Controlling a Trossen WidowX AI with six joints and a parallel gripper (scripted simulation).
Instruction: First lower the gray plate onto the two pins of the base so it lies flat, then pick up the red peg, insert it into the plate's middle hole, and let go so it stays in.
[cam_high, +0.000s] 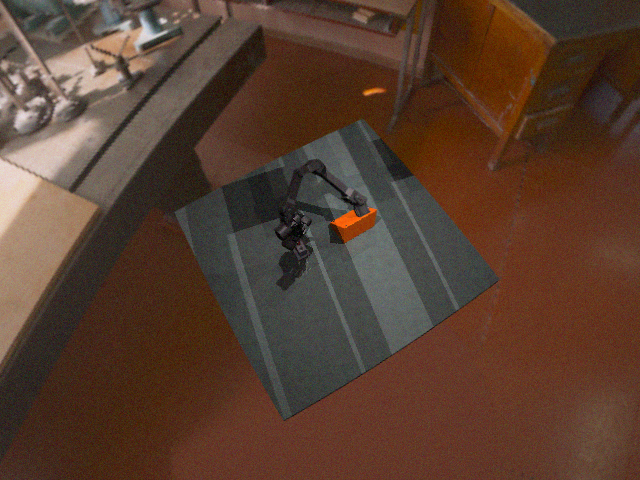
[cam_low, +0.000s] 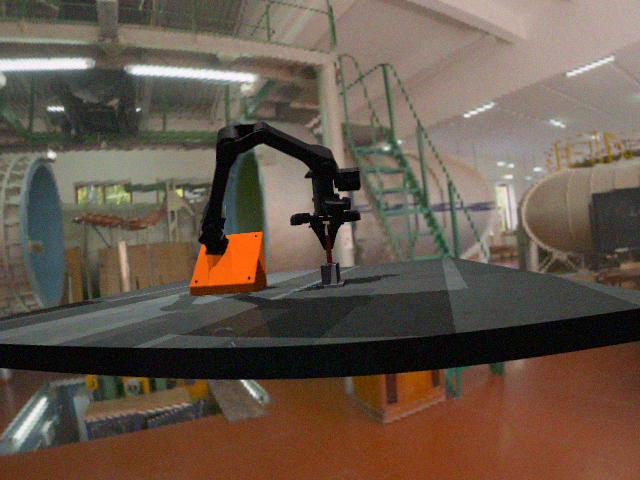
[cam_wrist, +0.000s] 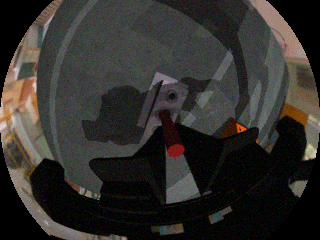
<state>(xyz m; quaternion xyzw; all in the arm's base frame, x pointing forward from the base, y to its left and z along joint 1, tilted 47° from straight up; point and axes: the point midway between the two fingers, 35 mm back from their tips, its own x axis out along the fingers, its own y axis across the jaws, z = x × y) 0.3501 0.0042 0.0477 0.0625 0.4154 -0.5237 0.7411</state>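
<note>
Right now the red peg is right at my gripper tip. The rest, counted from my gripper tip: gray plate 5 cm below; base 9 cm below.
</note>
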